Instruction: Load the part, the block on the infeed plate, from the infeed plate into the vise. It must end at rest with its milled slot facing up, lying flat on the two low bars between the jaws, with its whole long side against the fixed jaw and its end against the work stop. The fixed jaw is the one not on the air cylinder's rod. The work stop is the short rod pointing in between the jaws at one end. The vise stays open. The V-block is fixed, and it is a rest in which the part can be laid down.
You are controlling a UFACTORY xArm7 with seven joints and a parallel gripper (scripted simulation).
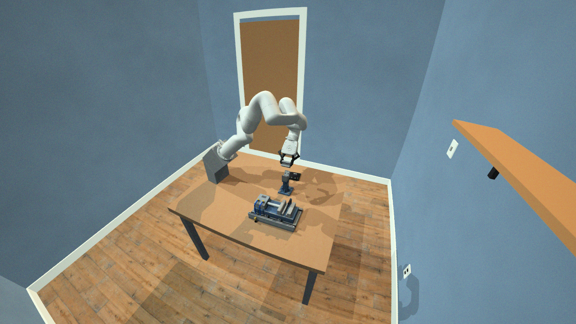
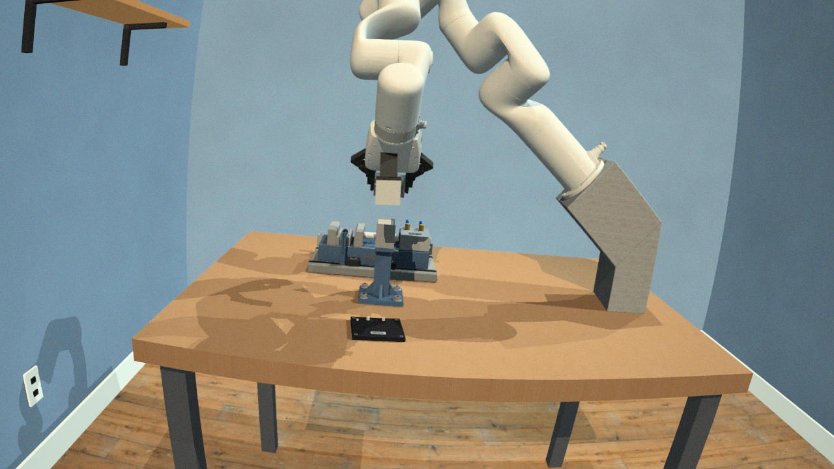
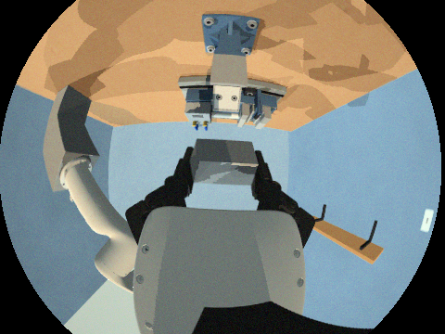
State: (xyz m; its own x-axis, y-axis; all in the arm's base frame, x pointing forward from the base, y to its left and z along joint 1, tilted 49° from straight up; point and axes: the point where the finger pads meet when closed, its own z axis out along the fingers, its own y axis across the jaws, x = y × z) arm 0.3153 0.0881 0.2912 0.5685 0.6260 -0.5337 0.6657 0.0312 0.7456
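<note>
My gripper is now 10 mm to the left of the grey block. The rest, counted from my hand: black infeed plate: 240 mm below, 170 mm to the left, 20 mm ahead; then white cylinder rod: 240 mm to the right, 160 mm below, 20 mm behind; then work stop: 200 mm to the right, 150 mm below, 70 mm ahead.
</note>
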